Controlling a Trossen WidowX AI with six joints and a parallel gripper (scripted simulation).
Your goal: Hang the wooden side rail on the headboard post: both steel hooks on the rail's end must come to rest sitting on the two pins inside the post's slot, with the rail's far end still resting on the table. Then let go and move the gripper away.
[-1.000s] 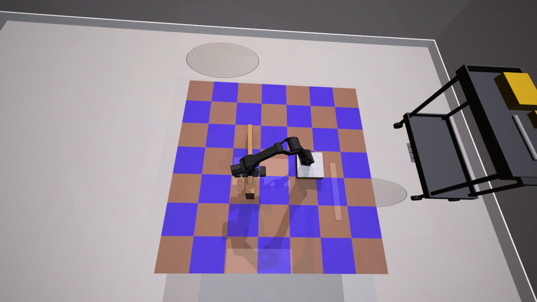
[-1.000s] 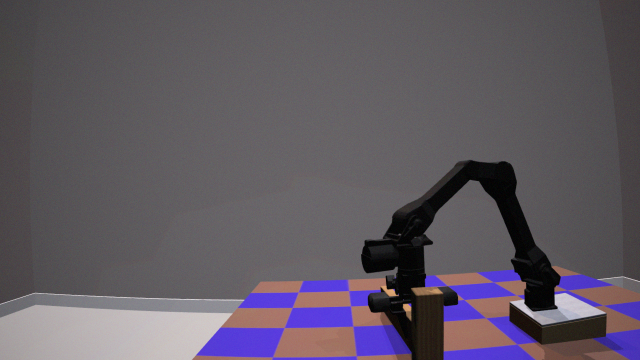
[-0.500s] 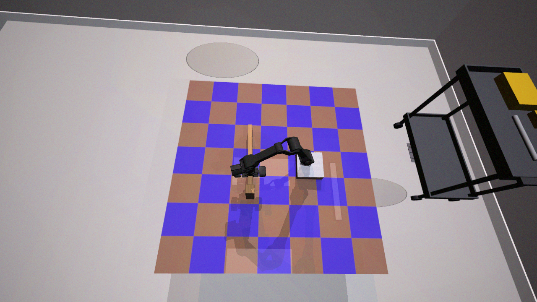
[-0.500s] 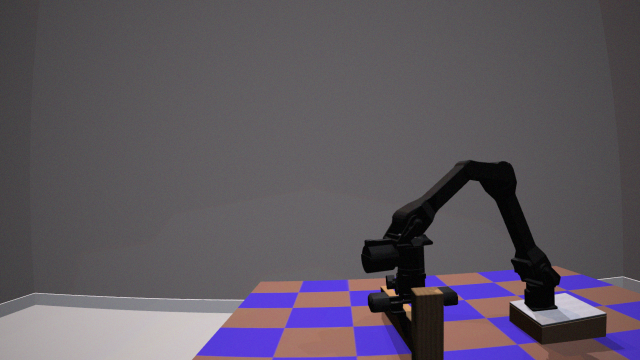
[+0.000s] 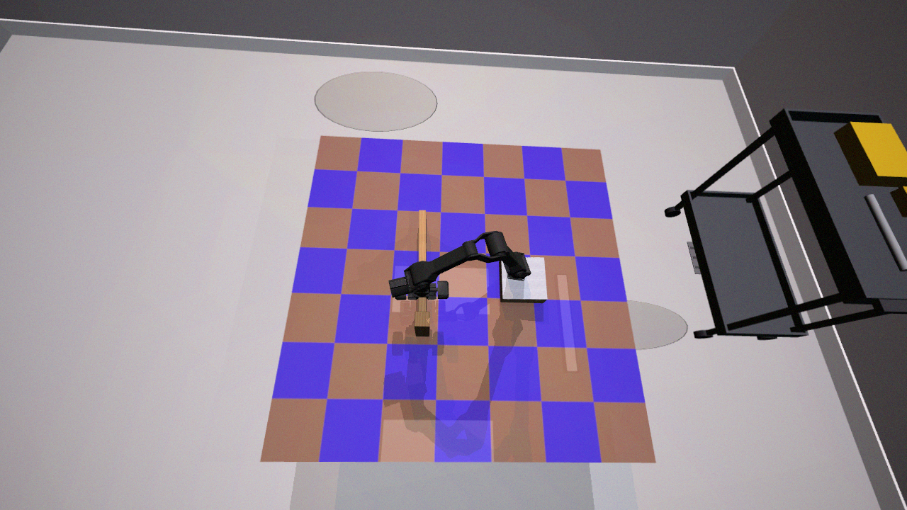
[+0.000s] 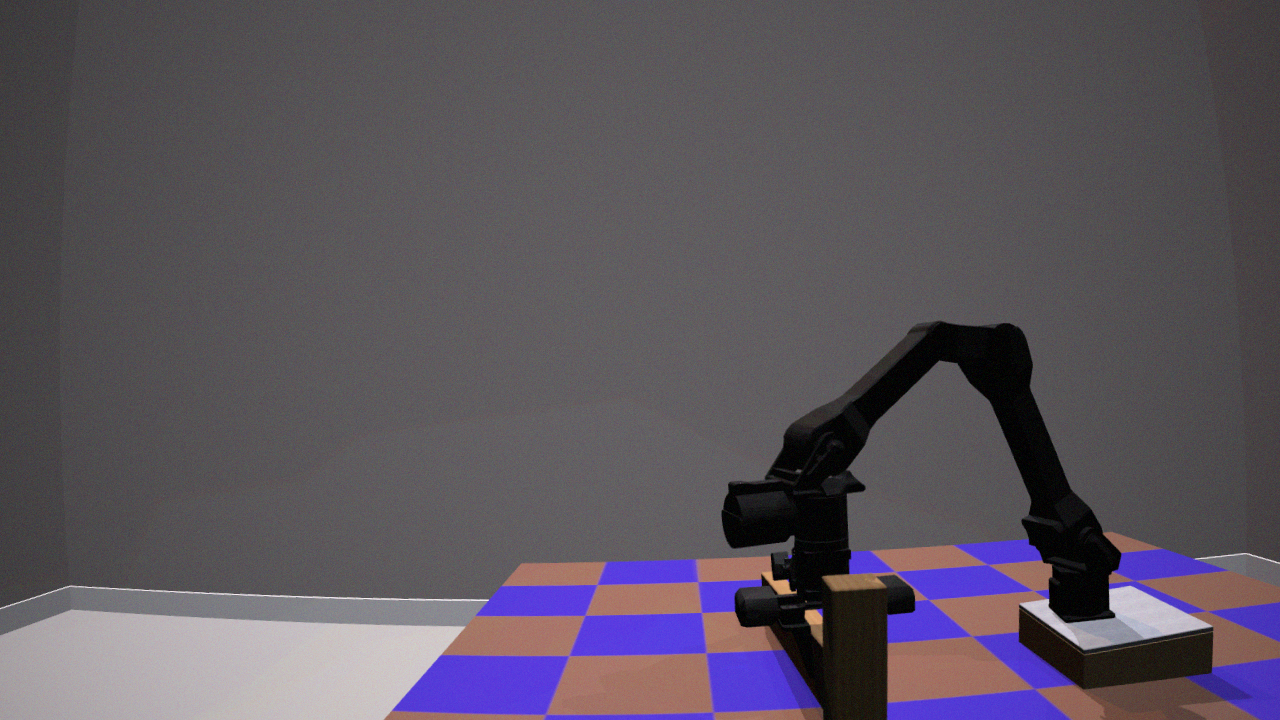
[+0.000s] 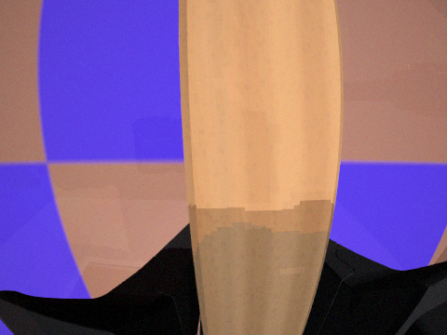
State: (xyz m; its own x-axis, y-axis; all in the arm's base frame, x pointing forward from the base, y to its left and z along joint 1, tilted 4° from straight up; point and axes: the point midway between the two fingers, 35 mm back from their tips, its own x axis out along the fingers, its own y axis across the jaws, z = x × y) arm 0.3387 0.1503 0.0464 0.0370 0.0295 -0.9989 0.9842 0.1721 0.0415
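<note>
Right now the wooden headboard post is 2 cm behind my gripper tip, 11 cm to the left of it and 5 cm above it.
</note>
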